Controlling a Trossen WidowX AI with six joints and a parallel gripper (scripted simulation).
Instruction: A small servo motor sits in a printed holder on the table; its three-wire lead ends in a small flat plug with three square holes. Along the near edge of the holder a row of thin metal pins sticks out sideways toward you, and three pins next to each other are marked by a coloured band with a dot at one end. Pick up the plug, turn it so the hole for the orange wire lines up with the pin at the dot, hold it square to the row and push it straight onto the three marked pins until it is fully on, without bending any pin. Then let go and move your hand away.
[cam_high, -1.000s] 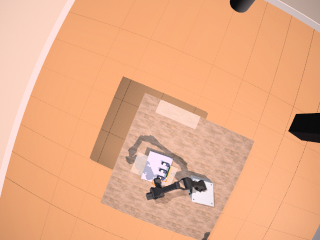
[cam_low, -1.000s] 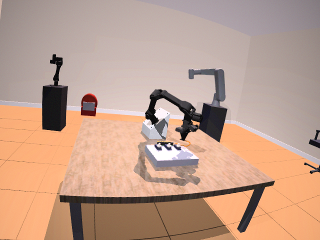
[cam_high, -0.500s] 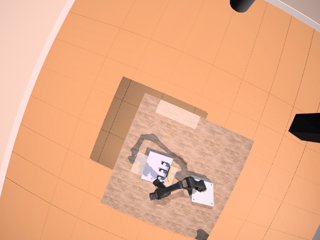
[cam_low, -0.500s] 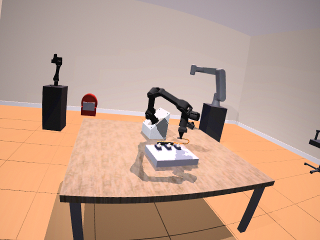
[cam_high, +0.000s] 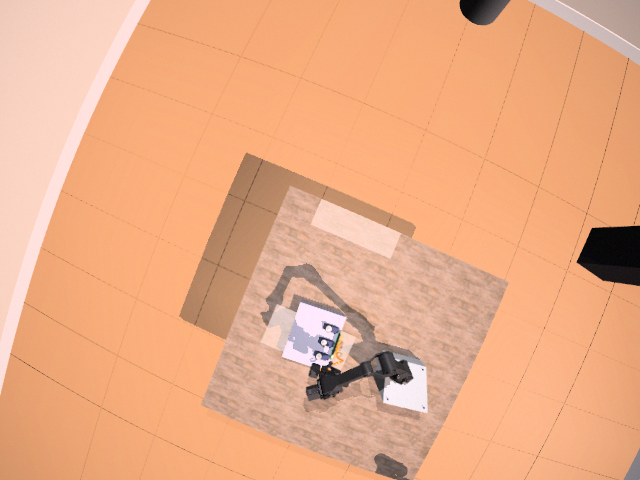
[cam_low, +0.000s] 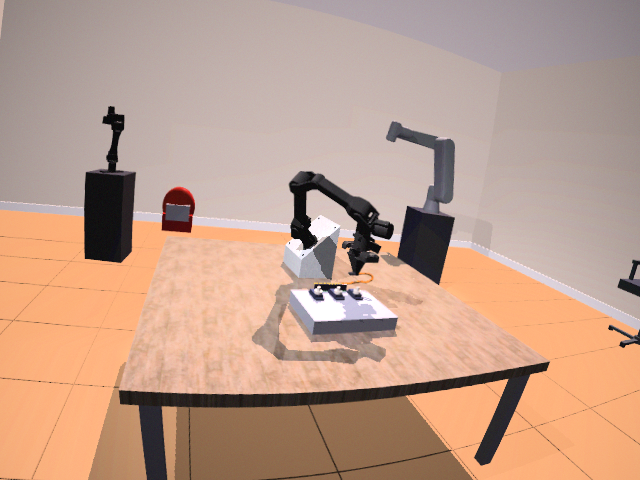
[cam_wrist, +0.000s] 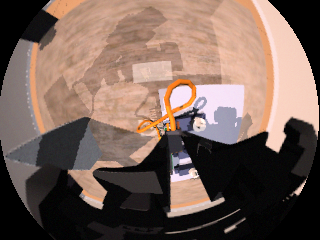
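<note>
Now: the dark pin strip 1 cm ahead of my gripper tip, 9 cm to the right of it and 6 cm below it.
</note>
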